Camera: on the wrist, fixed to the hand. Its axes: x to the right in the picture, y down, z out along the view.
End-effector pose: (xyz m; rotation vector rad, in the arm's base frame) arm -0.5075 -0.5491 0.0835 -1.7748 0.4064 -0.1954
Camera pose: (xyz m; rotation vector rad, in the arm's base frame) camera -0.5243 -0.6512 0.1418 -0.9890 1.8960 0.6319
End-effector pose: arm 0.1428 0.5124 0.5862 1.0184 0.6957 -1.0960
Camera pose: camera 0.1195 0.6051 0.5157 1.2998 0.0122 0.4814
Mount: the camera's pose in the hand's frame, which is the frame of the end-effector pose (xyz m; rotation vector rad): 0.0177 -0.0336 -0.1125 -0.0307 0.3548 1.5871
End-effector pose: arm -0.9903 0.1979 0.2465 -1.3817 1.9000 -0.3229
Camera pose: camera -1.0470 0.1445 0.3361 0.4702 2.6358 0.2878
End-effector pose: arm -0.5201 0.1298 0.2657 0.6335 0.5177 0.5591
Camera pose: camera -0.5639 0.1634 0.1606 0.8439 0.2323 2.1959
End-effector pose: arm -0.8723 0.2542 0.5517 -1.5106 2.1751 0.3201
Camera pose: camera -0.8736 0.1775 0.6423 -0.4919 -2.9474 -0.5171
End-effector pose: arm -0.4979 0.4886 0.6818 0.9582 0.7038 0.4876
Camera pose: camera -0.5654 0.5472 0.6037 1.2804 0.0845 2.0769
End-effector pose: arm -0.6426 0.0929 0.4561 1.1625 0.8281 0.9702
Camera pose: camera -0.7324 0.1454 0.3989 1.5832 -0.0449 2.4945
